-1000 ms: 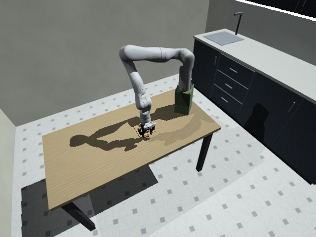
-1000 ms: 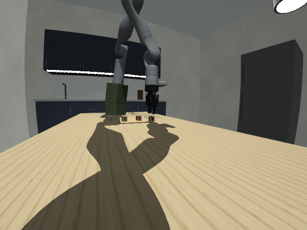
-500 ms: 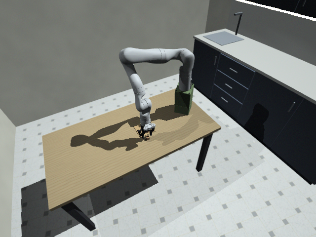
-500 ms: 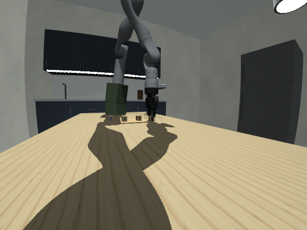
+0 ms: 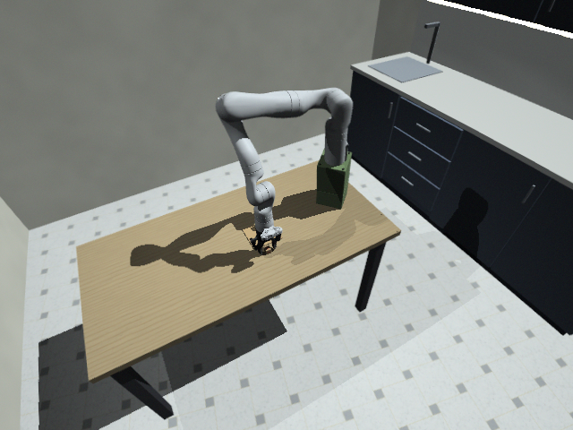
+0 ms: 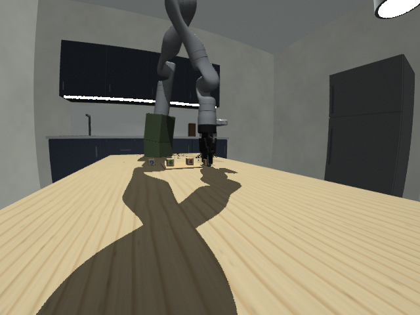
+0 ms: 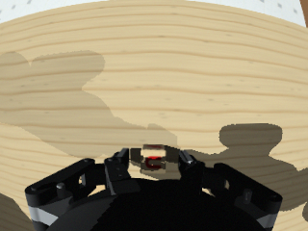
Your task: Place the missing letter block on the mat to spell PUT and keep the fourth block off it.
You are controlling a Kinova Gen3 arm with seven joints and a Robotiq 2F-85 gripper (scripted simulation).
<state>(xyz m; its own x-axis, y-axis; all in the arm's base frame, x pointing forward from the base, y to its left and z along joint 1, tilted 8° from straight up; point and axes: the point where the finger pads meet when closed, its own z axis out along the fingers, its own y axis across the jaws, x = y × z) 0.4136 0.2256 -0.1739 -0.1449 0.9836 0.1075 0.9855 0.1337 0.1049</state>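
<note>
The mat is 10 mm behind my hand, 110 mm to the right of it and 20 mm below it.
</note>
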